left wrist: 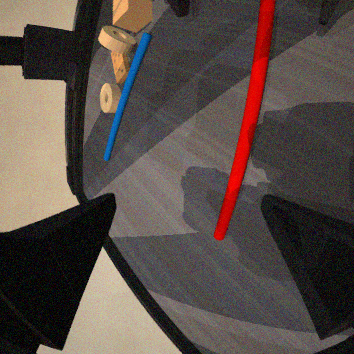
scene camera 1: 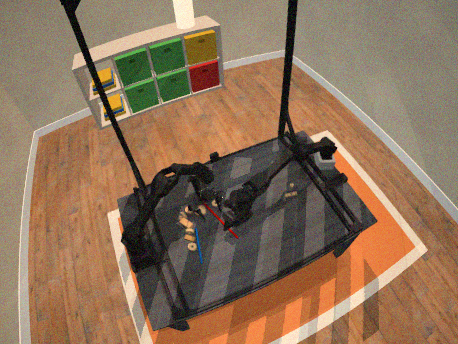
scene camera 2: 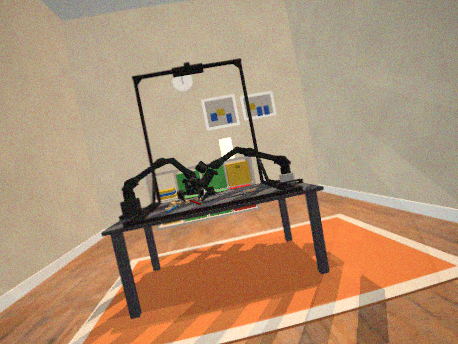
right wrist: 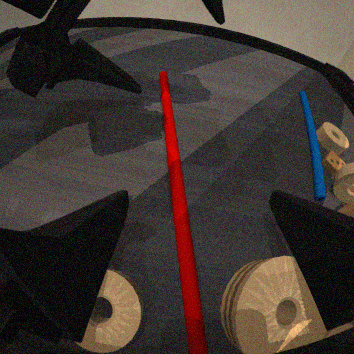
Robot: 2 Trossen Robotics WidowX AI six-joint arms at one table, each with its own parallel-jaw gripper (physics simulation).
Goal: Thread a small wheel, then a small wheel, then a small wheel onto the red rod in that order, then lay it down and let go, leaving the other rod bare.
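Places are measured from the left arm's base along level axes (x right, y back, z down), in metres.
Where they show: left gripper, between the fingertips: (left wrist: 190,201) (scene camera 1: 229,228) (scene camera 2: 196,197) (right wrist: 177,56); right gripper, between the fingertips: (left wrist: 242,13) (scene camera 1: 213,216) (scene camera 2: 192,201) (right wrist: 201,197); left arm's base, origin of its link: (scene camera 1: 325,155) (scene camera 2: 286,173); right arm's base, origin of its link: (left wrist: 23,51) (scene camera 1: 137,249) (scene camera 2: 129,200).
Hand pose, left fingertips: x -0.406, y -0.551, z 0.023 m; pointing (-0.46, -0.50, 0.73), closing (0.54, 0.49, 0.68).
Note:
Each offset is from my left fingertips to the centre of the thing. "*": to the spot under its first point.
The red rod @(dx +0.074, dy -0.050, dz +0.039 m) (scene camera 1: 233,233) (left wrist: 245,132) (right wrist: 182,220) lies bare on the table. My left gripper (left wrist: 190,201) is open above its near end in the left wrist view, touching nothing. My right gripper (right wrist: 201,197) is open above the rod's other part, with the rod between its fingers in view but not gripped. A pale wheel @(dx +0.165, dy -0.068, dz +0.038 m) (right wrist: 122,310) and a thicker grooved wheel @(dx +0.119, dy -0.146, dz +0.034 m) (right wrist: 270,300) lie either side of the rod, partly hidden by the fingers. The blue rod @(dx -0.065, dy -0.146, dz +0.039 m) (scene camera 1: 199,246) (left wrist: 125,100) (right wrist: 312,145) lies bare. A small wheel @(dx -0.073, dy -0.176, dz +0.038 m) (scene camera 1: 192,246) (left wrist: 109,98) (right wrist: 332,137) lies beside it.
A drilled block @(dx -0.026, dy -0.191, dz +0.040 m) (left wrist: 120,67) (right wrist: 334,161) and another wheel @(dx +0.001, dy -0.190, dz +0.024 m) (left wrist: 116,38) (right wrist: 345,185) lie by the blue rod, near a larger wooden block @(* dx +0.034, dy -0.179, dz +0.024 m) (left wrist: 132,15). Several small wooden pieces @(dx +0.196, dy +0.318, dz +0.035 m) (scene camera 1: 291,194) lie toward the right of the table. Both arms meet closely over the red rod.

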